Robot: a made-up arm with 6 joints. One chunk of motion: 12 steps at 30 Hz.
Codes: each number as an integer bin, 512 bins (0 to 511) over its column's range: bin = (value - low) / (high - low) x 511, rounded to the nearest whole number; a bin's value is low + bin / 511 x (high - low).
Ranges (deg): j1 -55..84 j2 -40..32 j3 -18..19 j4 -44..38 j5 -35..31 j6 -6..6
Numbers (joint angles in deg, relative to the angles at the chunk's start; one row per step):
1: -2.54 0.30 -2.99 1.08 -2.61 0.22
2: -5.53 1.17 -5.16 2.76 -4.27 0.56
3: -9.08 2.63 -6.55 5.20 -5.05 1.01
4: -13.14 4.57 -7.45 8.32 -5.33 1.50
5: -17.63 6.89 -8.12 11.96 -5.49 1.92
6: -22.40 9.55 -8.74 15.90 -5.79 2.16
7: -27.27 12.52 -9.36 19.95 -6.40 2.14
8: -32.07 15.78 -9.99 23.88 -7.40 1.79
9: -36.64 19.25 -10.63 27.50 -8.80 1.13
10: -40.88 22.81 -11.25 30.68 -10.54 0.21
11: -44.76 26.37 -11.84 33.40 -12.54 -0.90
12: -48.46 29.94 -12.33 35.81 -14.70 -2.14
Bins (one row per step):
1: 193 286 207 281 251 265
2: 182 292 177 291 238 279
3: 169 303 158 307 232 299
4: 154 316 146 326 230 319
5: 137 333 136 349 228 337
6: 120 352 128 373 226 347
7: 102 373 119 399 221 347
8: 84 396 111 423 214 332
9: 67 421 102 446 203 304
10: 52 446 93 465 189 264
11: 38 471 85 482 174 217
12: 24 496 78 497 157 164

